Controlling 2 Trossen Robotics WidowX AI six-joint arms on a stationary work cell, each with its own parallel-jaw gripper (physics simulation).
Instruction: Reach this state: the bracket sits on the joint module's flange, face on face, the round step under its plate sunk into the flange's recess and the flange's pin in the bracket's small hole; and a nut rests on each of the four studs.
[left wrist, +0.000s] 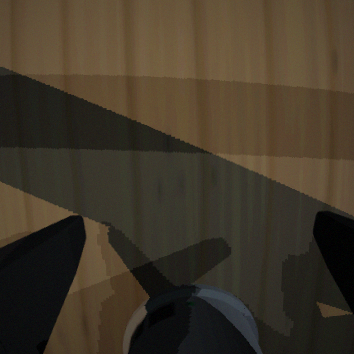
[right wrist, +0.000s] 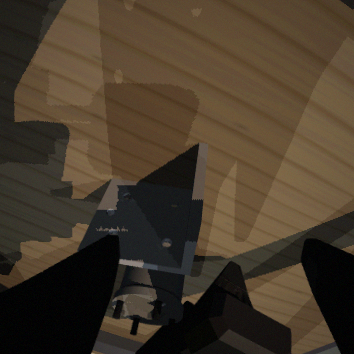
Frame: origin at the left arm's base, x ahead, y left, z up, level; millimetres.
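Seen in the pictures: left gripper, fingertip midpoint: (left wrist: 200, 225) (right wrist: 209, 284); right gripper, fingertip midpoint: (right wrist: 211, 248).
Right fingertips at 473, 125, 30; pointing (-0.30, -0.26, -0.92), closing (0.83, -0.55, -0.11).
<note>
A point is followed by its place in that frame, as x, y, z.
The joint module (right wrist: 155, 285) @[375, 43, -14] is a dark grey cylinder with a pale flange (right wrist: 137, 301) and black studs, low left of centre in the right wrist view. A dark boxy part with small round spots (right wrist: 150, 215) @[410, 101, -30] adjoins it; whether this is the bracket I cannot tell. No nut can be made out. In the left wrist view a rounded grey body with a pale rim (left wrist: 192, 320) @[370, 0, -41] shows at the bottom. My left gripper (left wrist: 200, 225) @[384, -31, -51] is open above and around it, holding nothing. My right gripper (right wrist: 211, 248) @[473, 125, 30] is open and empty, its left finger overlapping the boxy part's lower left corner.
A dark angular part of the other arm (right wrist: 240, 315) @[451, 47, 22] stands close right of the joint module in the right wrist view. The wooden table top (left wrist: 200, 40) @[420, -93, -63] (right wrist: 250, 75) @[505, 146, -63] lies beneath, crossed by broad shadows. A grey strip runs along the bottom of the right wrist view.
</note>
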